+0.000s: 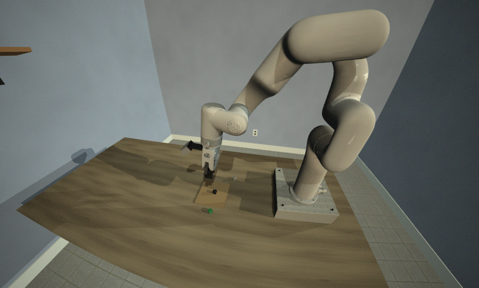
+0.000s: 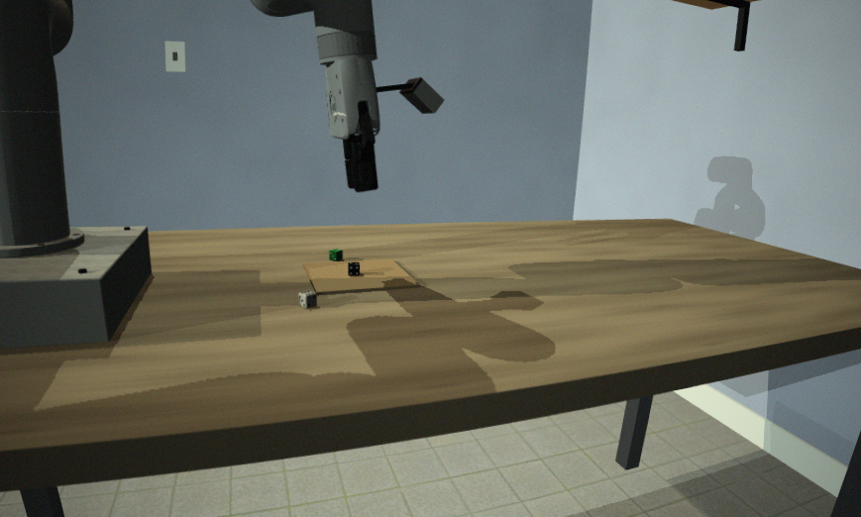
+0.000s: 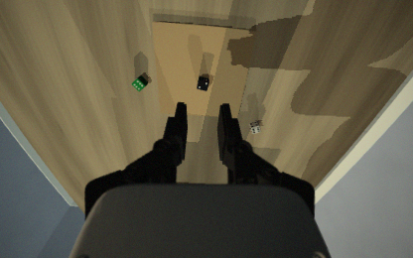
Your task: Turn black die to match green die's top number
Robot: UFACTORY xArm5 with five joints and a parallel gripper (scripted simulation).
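The black die is 1 cm behind my hand and 13 cm below it. Round my hand: green die 1 cm behind, 10 cm to the left, 14 cm below; white die 10 cm behind, 10 cm to the right, 14 cm below; tan mat 14 cm below.
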